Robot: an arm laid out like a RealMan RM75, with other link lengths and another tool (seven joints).
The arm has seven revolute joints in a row. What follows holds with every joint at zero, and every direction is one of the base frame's.
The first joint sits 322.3 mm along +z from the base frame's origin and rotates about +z.
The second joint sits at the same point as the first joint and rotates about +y.
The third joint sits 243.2 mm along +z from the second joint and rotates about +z.
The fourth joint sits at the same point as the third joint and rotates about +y.
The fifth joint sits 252 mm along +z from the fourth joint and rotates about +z.
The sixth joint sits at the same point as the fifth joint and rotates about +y.
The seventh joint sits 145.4 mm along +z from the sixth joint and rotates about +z.
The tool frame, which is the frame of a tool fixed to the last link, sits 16 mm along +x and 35 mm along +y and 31 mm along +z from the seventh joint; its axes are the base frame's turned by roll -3.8, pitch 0 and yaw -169.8 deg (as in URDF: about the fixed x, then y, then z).
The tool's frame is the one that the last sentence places.
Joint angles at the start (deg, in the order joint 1, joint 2, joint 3, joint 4, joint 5, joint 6, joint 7):
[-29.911, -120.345, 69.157, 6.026, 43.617, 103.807, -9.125]
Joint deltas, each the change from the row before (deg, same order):
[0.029, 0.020, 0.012, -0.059, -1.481, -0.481, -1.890]
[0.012, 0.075, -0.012, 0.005, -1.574, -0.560, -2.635]
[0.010, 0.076, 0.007, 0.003, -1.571, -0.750, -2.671]
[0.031, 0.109, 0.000, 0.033, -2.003, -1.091, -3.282]
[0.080, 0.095, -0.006, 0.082, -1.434, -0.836, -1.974]
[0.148, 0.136, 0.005, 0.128, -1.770, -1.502, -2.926]
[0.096, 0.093, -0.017, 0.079, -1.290, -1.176, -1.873]
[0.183, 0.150, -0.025, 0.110, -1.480, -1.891, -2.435]
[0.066, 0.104, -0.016, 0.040, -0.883, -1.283, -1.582]
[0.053, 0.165, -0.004, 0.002, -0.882, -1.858, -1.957]
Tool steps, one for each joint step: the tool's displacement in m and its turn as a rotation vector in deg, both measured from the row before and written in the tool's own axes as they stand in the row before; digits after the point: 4 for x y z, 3 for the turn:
[0.0008, 0.0049, 0.0008, -1.445, 0.661, -1.532]
[0.0005, 0.0061, 0.0011, -1.548, 0.681, -2.168]
[0.0008, 0.0062, 0.0012, -1.570, 0.800, -2.219]
[0.0011, 0.0083, 0.0015, -2.078, 1.032, -2.705]
[0.0008, 0.0062, 0.0009, -1.553, 0.698, -1.540]
[0.0019, 0.0084, 0.0011, -2.069, 1.286, -2.373]
[0.0014, 0.0062, 0.0009, -1.585, 0.929, -1.507]
[0.0029, 0.0083, 0.0009, -2.066, 1.570, -1.974]
[0.0019, 0.0053, 0.0009, -1.294, 1.039, -1.321]
[0.0032, 0.0065, 0.0011, -1.519, 1.592, -1.645]

